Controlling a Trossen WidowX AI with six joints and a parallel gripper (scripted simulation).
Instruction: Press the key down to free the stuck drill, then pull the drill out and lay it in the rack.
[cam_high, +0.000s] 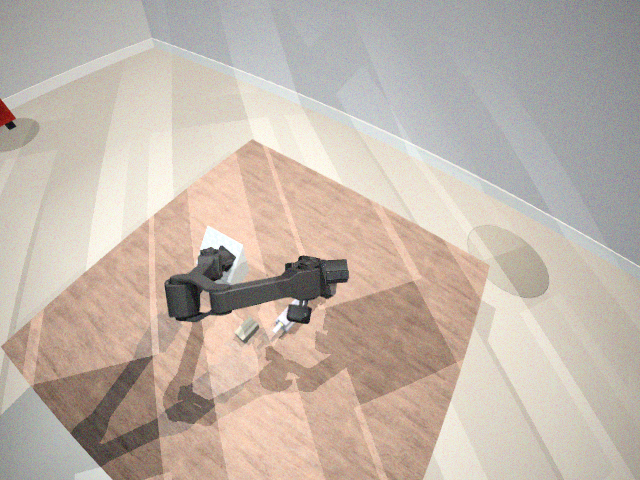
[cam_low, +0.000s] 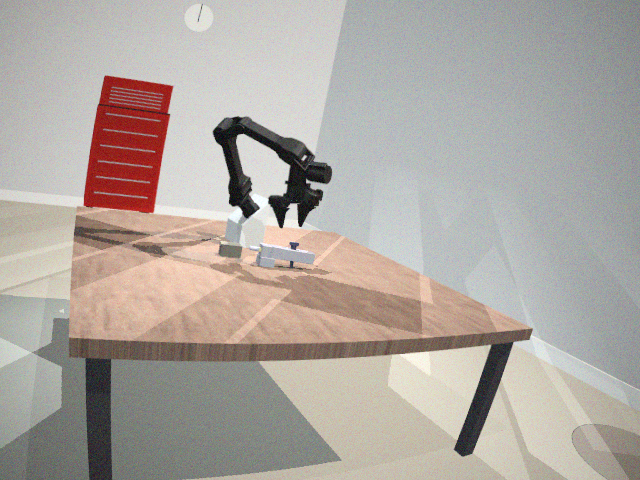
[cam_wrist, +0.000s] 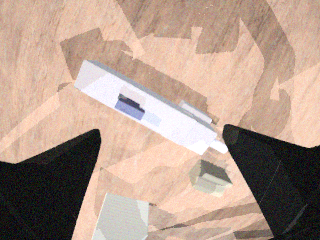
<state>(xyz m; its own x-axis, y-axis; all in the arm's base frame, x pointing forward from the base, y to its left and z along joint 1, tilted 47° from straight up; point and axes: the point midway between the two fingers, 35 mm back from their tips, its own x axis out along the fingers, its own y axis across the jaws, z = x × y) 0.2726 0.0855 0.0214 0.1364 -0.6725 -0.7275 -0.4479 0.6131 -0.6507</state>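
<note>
Now: gripper tip 20 mm past the drill, 50 mm to the left of it and 90 mm above it. From my gripper tip the other things lie so: white holder block 10 mm behind, 100 mm below; blue key 10 mm behind, 30 mm to the left, 80 mm below; olive rack 100 mm behind, 160 mm to the right, 120 mm below.
</note>
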